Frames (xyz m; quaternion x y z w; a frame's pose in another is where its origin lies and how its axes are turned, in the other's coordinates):
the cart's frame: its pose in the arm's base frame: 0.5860 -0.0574 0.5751 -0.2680 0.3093 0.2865 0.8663
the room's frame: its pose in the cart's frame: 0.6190 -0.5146 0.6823 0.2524 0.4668 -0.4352 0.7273
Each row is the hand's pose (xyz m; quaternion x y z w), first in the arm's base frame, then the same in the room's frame.
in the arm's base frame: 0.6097 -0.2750 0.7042 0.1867 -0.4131 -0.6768 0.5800
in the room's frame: 0.3879 -0.4821 -0.9095 0.8180 -0.3844 -0.2350 0.3575
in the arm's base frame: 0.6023 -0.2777 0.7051 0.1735 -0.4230 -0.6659 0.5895
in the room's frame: 0.3892 -0.4861 -0.9162 0.8087 -0.4043 -0.2343 0.3574
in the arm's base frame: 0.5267 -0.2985 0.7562 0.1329 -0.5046 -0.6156 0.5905
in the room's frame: 0.3715 -0.5543 -0.9778 0.7823 -0.4876 -0.2435 0.3015
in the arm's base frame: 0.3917 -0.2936 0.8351 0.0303 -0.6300 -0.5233 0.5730
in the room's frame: 0.3141 -0.6412 -1.0945 0.7011 -0.6231 -0.2781 0.2071
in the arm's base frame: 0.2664 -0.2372 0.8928 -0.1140 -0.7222 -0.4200 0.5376
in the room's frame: 0.2293 -0.6787 -1.2112 0.5684 -0.7438 -0.3282 0.1260
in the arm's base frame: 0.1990 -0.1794 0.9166 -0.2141 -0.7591 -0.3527 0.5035
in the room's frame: 0.1665 -0.6768 -1.2783 0.4666 -0.8026 -0.3629 0.0808
